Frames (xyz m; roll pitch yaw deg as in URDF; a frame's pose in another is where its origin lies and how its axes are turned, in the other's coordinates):
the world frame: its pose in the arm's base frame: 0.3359 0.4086 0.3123 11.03 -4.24 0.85
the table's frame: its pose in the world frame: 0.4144 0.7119 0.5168 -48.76 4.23 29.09
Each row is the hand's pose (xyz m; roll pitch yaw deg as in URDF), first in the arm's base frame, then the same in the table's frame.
Working: the arm's base frame: its pose in the table's frame: -1.1891 0.1890 -1.0137 35.61 22.80 -21.07

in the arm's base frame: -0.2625 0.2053 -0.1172 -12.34 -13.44 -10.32
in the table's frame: -1.3216 0.4921 -0.8896 16.29 16.87 -37.89
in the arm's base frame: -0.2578 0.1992 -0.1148 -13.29 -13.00 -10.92
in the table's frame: -1.3204 0.4848 -0.8929 15.11 17.53 -38.21
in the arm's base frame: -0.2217 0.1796 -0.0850 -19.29 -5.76 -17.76
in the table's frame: -1.2967 0.4400 -0.8951 6.89 27.06 -41.11
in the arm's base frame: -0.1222 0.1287 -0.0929 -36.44 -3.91 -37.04
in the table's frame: -1.2373 0.3777 -0.9669 -22.59 35.45 -61.50
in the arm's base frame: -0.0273 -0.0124 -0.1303 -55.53 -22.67 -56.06
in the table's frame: -1.2298 0.2752 -1.1074 -56.85 18.76 -84.49
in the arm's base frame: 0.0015 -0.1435 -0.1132 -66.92 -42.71 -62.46
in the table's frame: -1.2695 0.1656 -1.1761 -72.40 -1.55 -88.73
